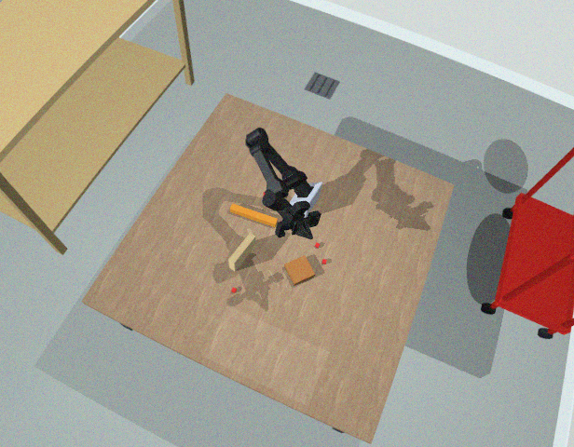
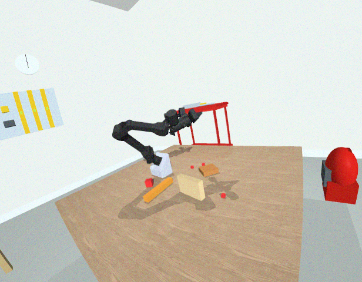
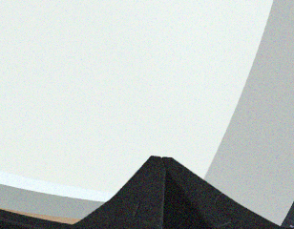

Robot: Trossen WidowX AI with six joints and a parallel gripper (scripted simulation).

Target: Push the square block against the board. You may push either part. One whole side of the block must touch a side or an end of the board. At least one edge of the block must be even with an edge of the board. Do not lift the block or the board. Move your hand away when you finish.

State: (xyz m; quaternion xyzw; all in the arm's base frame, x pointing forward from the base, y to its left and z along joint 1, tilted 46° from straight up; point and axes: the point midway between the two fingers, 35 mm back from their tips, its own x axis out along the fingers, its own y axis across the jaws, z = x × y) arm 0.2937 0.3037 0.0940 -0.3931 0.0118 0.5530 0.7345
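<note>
Now: gripper tip 330 mm above the board, 260 mm to the left of it and 70 mm short of it. Round my gripper tip: square block: 360 mm below, 20 mm to the right, 10 mm behind; red cube: 360 mm below, 320 mm to the right, 240 mm behind; long orange bar: 360 mm below, 330 mm to the right, 130 mm behind.
</note>
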